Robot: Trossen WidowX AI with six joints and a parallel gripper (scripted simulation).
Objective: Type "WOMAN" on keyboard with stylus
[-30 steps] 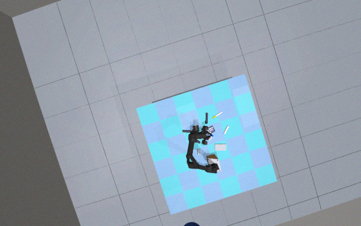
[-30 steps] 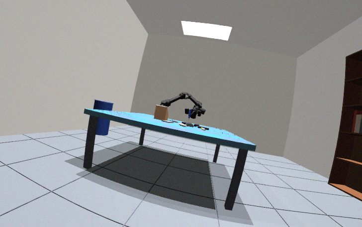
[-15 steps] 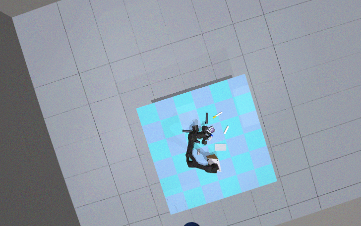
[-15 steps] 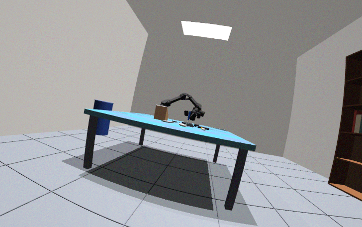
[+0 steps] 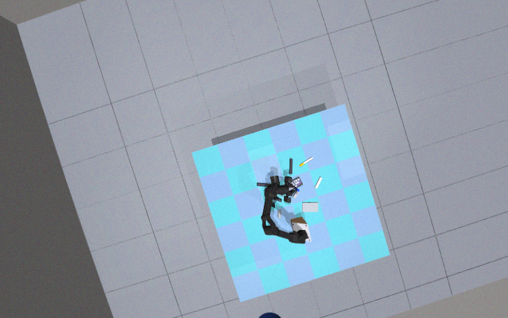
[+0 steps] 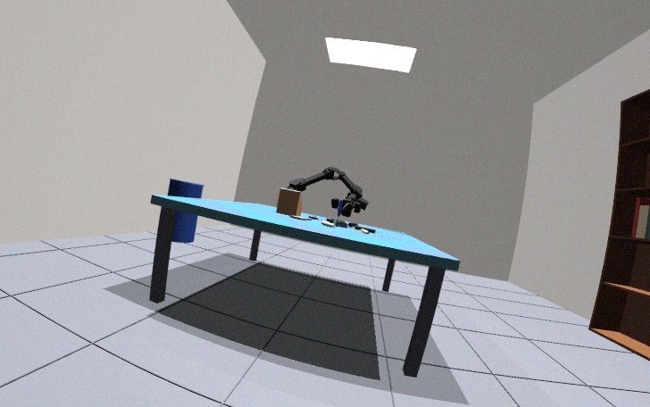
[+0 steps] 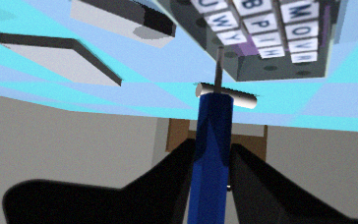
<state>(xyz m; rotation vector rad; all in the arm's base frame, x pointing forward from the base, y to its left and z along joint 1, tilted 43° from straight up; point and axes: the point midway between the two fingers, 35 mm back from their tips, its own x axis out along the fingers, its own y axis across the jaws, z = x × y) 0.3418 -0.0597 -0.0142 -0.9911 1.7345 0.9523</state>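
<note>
The O key lies 70 mm below my gripper tip, 40 mm ahead of it and 20 mm to the right of it. Also, from my gripper tip: stylus tip (50 mm below); then M key (70 mm below, 40 mm ahead); then stylus (10 mm below).
</note>
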